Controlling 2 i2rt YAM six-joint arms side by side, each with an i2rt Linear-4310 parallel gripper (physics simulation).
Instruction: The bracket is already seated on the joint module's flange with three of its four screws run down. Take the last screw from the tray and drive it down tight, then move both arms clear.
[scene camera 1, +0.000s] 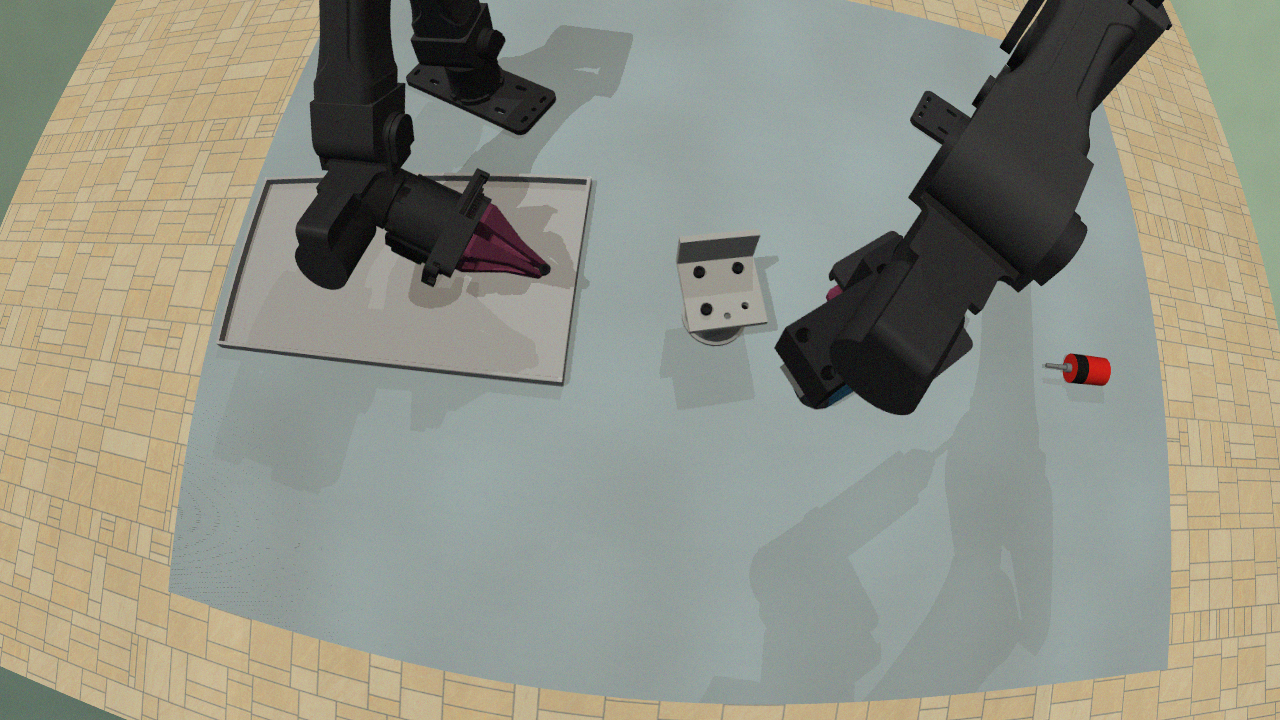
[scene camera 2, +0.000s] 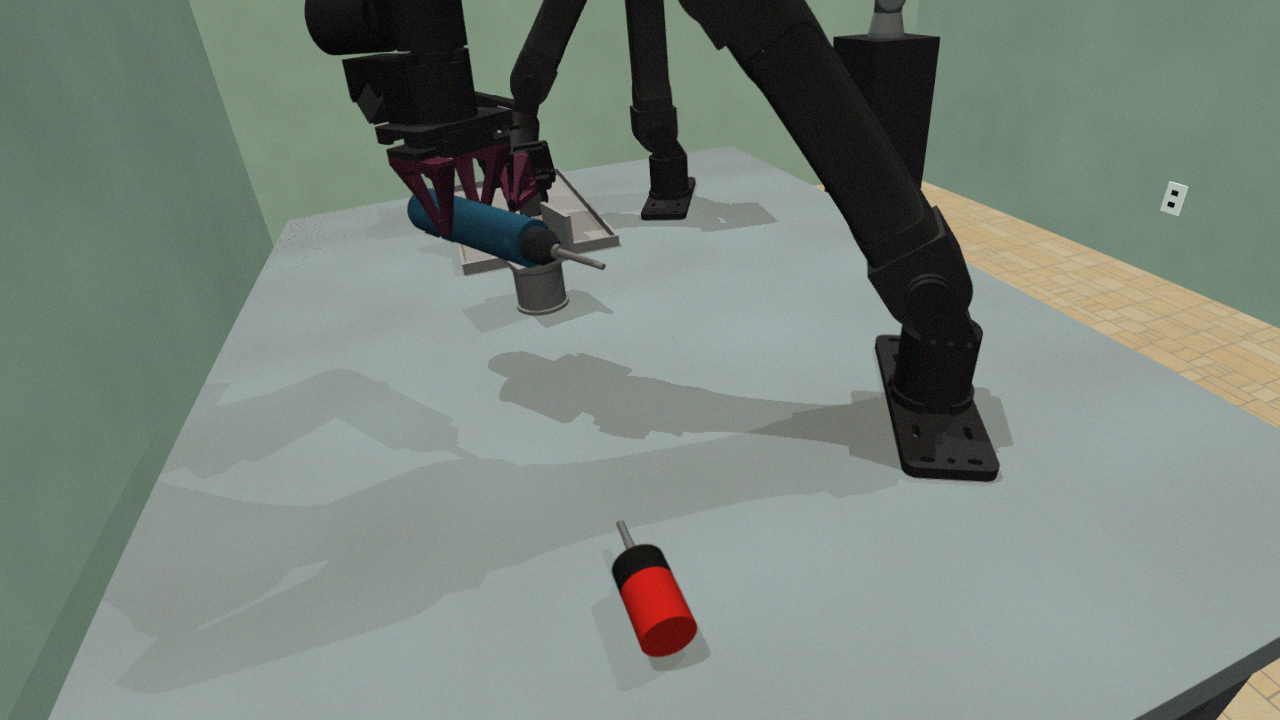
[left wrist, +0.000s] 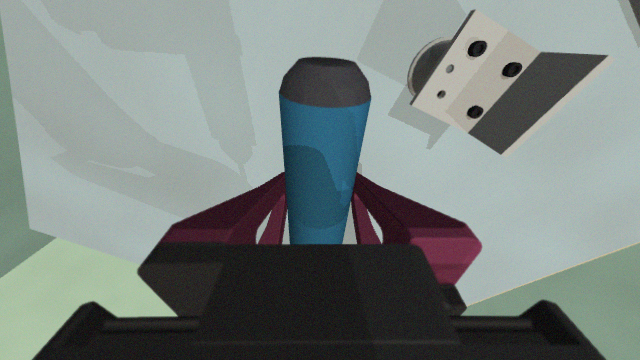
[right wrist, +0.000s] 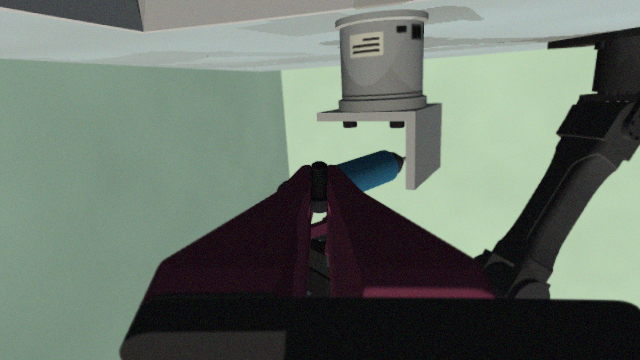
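Seen in the pictures: left gripper, fingertip midpoint: (scene camera 2: 464, 228) (left wrist: 319, 180); right gripper, fingertip midpoint: (scene camera 1: 543, 271) (scene camera 2: 513, 207) (right wrist: 319, 180); left arm's base, link origin: (scene camera 2: 927, 402) (right wrist: 631, 30); right arm's base, link origin: (scene camera 1: 477, 89) (scene camera 2: 670, 199).
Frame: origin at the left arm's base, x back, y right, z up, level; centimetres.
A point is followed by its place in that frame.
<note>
The pale bracket (scene camera 1: 726, 291) @(y 16.6, x -40.7, z 6.6 cm) (left wrist: 462, 85) @(y 16.2, x -40.9, z 6.6 cm) (right wrist: 425, 150) @(y 20.2, x -38.9, z 8.9 cm) sits on the grey joint module (scene camera 2: 541, 288) @(y 14.4, x -39.6, z 3.2 cm) (right wrist: 382, 75) @(y 19.7, x -41.7, z 3.8 cm). Three black screw heads show in it, and two small holes stand open near its edge away from the upright wall. My left gripper (left wrist: 319, 180) @(y 3.8, x -41.9, z 14.5 cm) (scene camera 2: 463, 219) @(y 3.8, x -41.9, z 14.5 cm) is shut on the blue screwdriver (scene camera 2: 483, 228) @(y -0.3, x -37.9, z 15.9 cm) (left wrist: 320, 135) @(y 5.7, x -45.7, z 17.5 cm) (right wrist: 370, 170) @(y 3.3, x -36.9, z 14.1 cm), held tilted above the table beside the bracket; its bit shows in scene camera 2. My right gripper (scene camera 1: 542, 268) @(y 30.7, x -48.5, z 7.4 cm) (right wrist: 319, 180) @(y 30.7, x -48.5, z 7.4 cm) is shut on a black screw (right wrist: 319, 175) @(y 31.3, x -48.6, z 7.0 cm), over the tray's right part. In scene camera 1 the left fingers are mostly hidden.
The shallow tray (scene camera 1: 393, 363) @(y 40.0, x -62.9, z 1.6 cm) (scene camera 2: 483, 266) @(y 26.1, x -52.2, z 0.8 cm) lies left of the joint module in scene camera 1. A red and black driver (scene camera 1: 1087, 369) @(y -23.5, x -21.1, z 3.4 cm) (scene camera 2: 657, 604) @(y -25.9, x -19.4, z 3.4 cm) with a metal bit lies on the table at the right. The right arm's base plate (scene camera 1: 528, 111) @(y 47.4, x -31.4, z 1.0 cm) stands behind the tray.
</note>
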